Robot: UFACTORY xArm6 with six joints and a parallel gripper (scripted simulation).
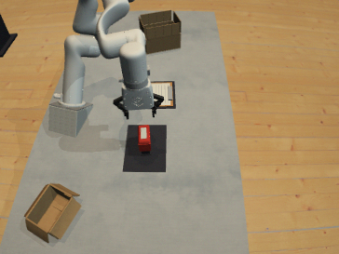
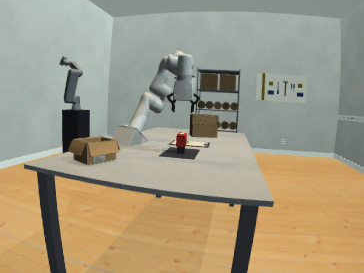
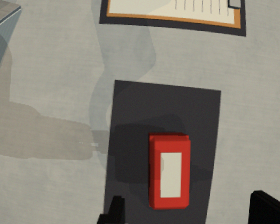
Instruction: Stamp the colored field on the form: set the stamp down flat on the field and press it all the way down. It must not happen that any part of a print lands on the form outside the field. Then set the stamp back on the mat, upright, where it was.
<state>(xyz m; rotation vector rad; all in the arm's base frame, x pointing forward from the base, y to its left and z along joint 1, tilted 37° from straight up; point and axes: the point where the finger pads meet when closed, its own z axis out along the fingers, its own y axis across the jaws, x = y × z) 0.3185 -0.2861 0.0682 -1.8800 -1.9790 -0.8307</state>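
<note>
Right now the red stamp is 17 cm below my hand. From my hand the other things lie so: dark mat 22 cm below; black object 12 cm behind, 57 cm to the left, 20 cm below.
</note>
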